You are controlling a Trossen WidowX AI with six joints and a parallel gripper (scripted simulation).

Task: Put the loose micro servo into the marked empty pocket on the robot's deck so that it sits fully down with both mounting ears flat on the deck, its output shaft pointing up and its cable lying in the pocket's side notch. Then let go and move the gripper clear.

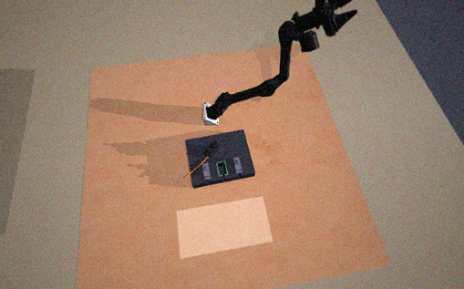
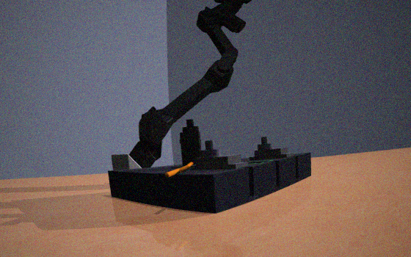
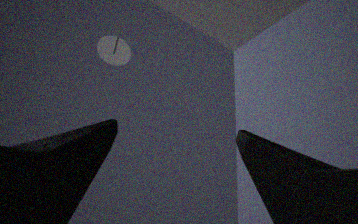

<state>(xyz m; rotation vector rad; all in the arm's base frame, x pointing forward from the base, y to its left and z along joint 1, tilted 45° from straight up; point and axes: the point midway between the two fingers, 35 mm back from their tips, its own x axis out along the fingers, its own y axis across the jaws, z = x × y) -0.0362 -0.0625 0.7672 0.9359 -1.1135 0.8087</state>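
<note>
Right now my gripper tip is 17 cm short of the dark robot deck, 51 cm to the left of it and 63 cm above it.
</note>
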